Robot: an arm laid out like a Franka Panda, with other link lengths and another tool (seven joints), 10 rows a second.
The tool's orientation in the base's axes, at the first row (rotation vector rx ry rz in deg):
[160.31 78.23 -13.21]
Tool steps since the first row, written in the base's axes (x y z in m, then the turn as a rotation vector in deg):
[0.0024 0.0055 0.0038 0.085 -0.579 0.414]
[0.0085 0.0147 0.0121 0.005 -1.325 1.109]
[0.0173 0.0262 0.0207 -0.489 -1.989 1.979]
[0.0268 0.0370 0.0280 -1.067 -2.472 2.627]
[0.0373 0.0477 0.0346 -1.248 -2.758 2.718]
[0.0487 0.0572 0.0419 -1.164 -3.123 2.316]
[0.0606 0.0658 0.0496 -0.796 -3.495 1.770]
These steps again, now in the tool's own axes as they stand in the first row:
[0.0052 -0.0017 -0.0045 -0.460 0.405 -0.372]
[0.0150 -0.0030 -0.0142 -1.190 0.770 -0.988]
[0.0281 -0.0036 -0.0248 -2.132 0.751 -1.733]
[0.0413 -0.0031 -0.0341 -2.952 0.565 -2.262]
[0.0551 -0.0018 -0.0428 -3.298 0.595 -2.306]
[0.0684 0.0010 -0.0522 -3.476 0.905 -1.889]
[0.0812 0.0047 -0.0620 -3.467 1.449 -1.364]

